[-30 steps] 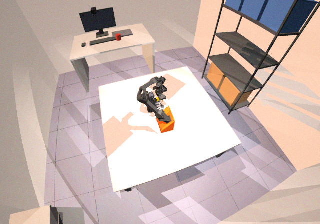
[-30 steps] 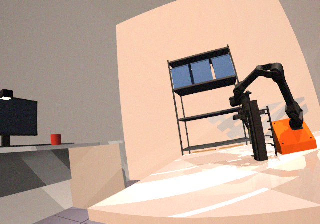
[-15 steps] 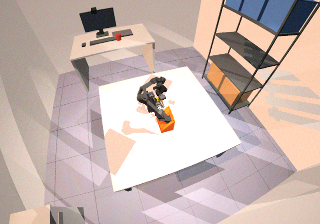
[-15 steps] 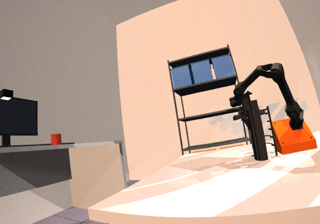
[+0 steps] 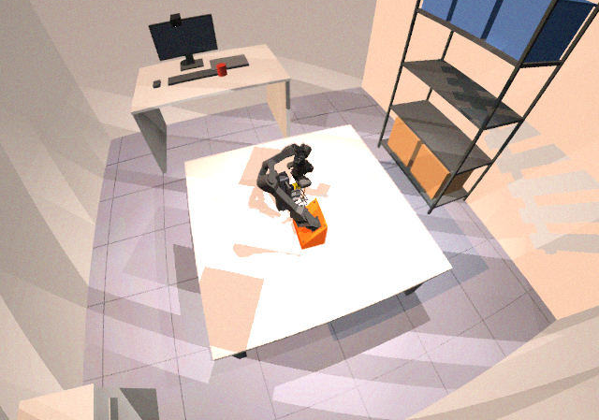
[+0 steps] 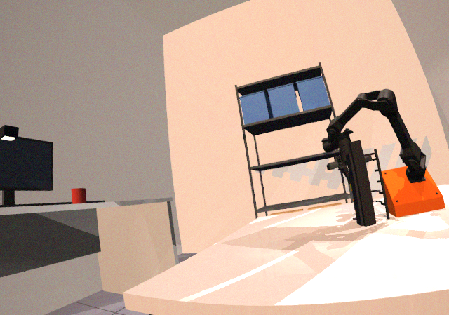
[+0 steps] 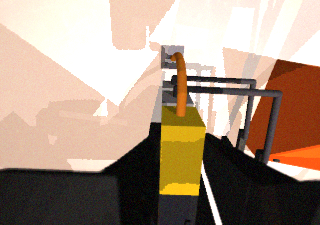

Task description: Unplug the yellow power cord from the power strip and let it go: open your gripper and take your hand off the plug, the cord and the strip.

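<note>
The yellow plug lies 10 mm behind my gripper tip and 30 mm to the left of it.
</note>
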